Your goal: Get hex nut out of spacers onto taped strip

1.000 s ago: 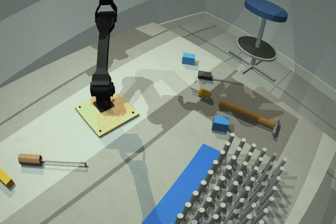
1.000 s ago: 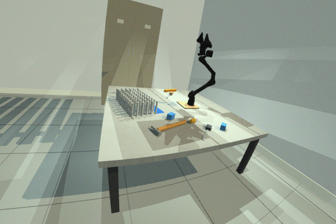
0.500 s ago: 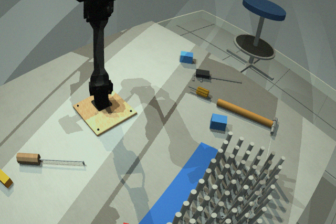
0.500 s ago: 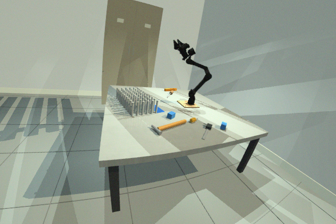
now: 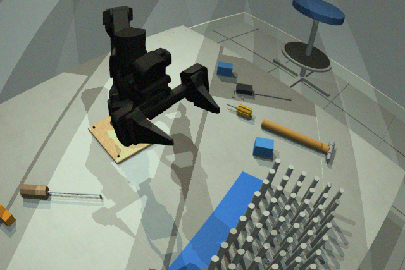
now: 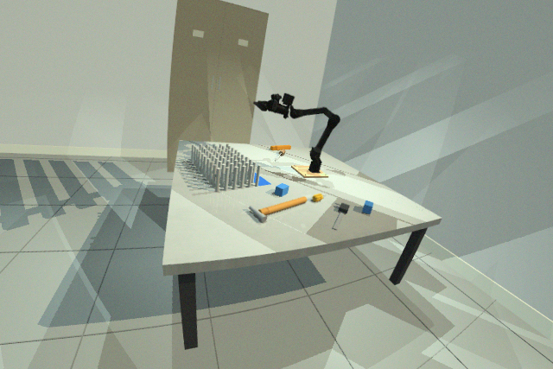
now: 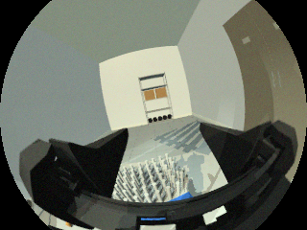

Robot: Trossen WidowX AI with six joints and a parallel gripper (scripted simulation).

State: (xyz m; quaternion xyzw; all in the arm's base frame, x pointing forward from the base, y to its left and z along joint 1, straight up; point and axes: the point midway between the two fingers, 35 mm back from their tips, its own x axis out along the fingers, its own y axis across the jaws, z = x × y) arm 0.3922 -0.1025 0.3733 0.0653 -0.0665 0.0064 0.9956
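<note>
My gripper tip is 3 cm short of the small red cube, 13 cm to the left of it and 38 cm above it. Also, from my gripper tip: yellow-handled screwdriver: 25 cm behind, 46 cm to the left, 37 cm below; blue taped strip: 3 cm ahead, 10 cm to the left, 39 cm below; hex nut: 19 cm ahead, 11 cm to the left, 39 cm below.
</note>
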